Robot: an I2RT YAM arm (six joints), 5 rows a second.
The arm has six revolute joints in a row. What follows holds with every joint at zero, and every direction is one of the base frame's. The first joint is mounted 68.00 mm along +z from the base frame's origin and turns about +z. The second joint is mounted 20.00 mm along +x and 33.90 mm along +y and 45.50 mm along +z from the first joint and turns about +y. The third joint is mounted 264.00 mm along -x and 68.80 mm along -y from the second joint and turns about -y. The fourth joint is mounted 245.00 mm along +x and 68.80 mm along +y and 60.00 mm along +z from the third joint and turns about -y. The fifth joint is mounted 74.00 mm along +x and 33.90 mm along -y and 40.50 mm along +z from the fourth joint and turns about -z. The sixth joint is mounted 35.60 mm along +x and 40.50 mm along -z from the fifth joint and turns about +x. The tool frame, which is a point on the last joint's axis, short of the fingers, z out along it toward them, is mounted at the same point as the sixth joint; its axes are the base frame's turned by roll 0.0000, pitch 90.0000 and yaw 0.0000 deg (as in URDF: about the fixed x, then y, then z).
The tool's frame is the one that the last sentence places.
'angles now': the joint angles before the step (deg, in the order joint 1, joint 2, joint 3, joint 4, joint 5, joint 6). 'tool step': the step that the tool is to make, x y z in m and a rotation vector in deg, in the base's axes. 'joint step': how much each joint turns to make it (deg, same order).
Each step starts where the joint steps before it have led.
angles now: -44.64, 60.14, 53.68, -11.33, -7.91, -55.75
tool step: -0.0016, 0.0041, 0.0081, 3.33, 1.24, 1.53
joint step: 0.17, 0.05, 3.14, -6.16, -1.78, 0.98
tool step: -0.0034, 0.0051, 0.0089, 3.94, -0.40, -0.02
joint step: 0.16, -0.43, 2.66, -5.02, -0.98, 2.99
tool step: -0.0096, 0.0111, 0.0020, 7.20, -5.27, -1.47
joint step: 0.00, -3.20, -1.15, -1.50, -2.03, 8.91
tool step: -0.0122, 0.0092, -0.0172, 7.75, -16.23, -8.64
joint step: 0.02, -6.81, -10.62, 13.76, 3.29, 19.04
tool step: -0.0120, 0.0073, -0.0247, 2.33, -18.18, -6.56
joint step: 0.00, -6.25, -13.14, 20.16, 5.14, 15.02
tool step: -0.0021, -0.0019, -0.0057, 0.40, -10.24, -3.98
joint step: 0.00, -0.01, -4.47, 11.76, 4.57, 7.09
